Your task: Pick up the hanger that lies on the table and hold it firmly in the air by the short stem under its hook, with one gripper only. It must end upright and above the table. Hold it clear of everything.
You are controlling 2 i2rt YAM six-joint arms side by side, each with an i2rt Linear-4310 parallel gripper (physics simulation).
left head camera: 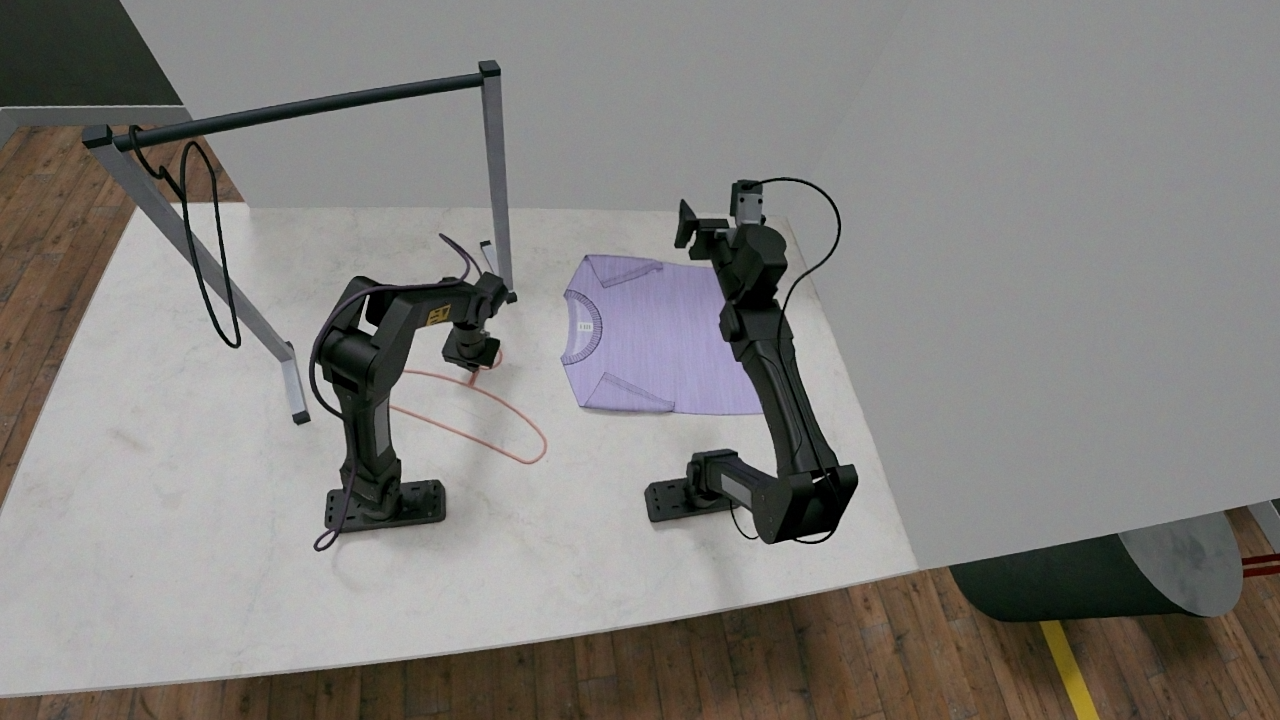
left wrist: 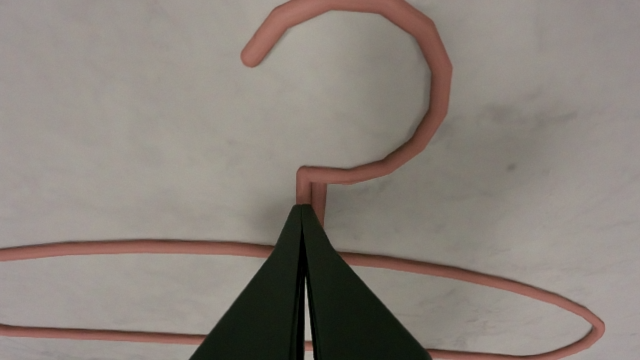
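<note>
The thin salmon-pink hanger [left head camera: 545, 445] [left wrist: 440, 90] lies flat on the white table [left head camera: 572, 573], partly hidden behind the left arm in the head view. In the left wrist view its round hook lies above the fingertips, and its short two-strand stem [left wrist: 303, 190] runs down to them. My left gripper [left head camera: 473, 367] [left wrist: 302, 215] points down, low over the stem. Its fingers are shut against each other with no wire visible between them; one strand shows beside the right-hand finger, and the other passes out of sight beneath the tips. My right gripper [left head camera: 684, 223] is open, raised far from the hanger.
A rack with a dark top bar [left head camera: 313, 107] stands at the back left, its right post close behind the left gripper. A dark cable loop [left head camera: 189, 214] hangs from its left end. A lilac shirt [left head camera: 644, 340] lies flat right of the hanger, partly under the right arm.
</note>
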